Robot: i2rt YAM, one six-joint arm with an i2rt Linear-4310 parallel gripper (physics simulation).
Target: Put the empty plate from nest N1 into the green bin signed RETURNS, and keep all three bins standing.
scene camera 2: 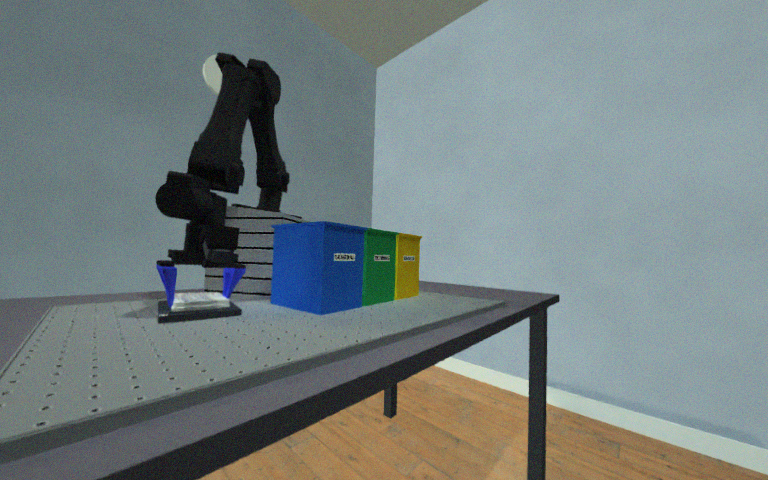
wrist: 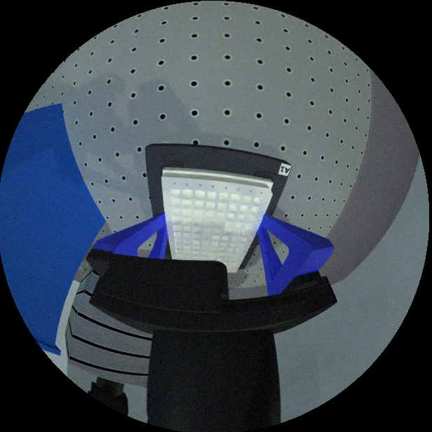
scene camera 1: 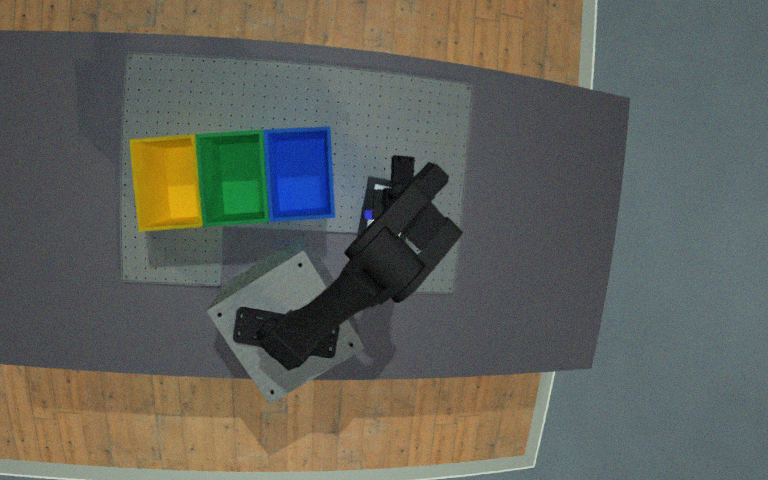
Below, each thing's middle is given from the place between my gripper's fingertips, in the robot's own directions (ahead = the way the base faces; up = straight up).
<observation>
Right now the white plate [scene camera 2: 208, 300] is 2 cm behind my hand and 1 cm above it. Round my hand: dark nest [scene camera 2: 163, 308]: 2 cm behind, 1 cm below; then blue bin [scene camera 2: 317, 267]: 22 cm to the left, 8 cm above, 3 cm ahead; then green bin [scene camera 1: 231, 165]: 35 cm to the left, 8 cm above.
</observation>
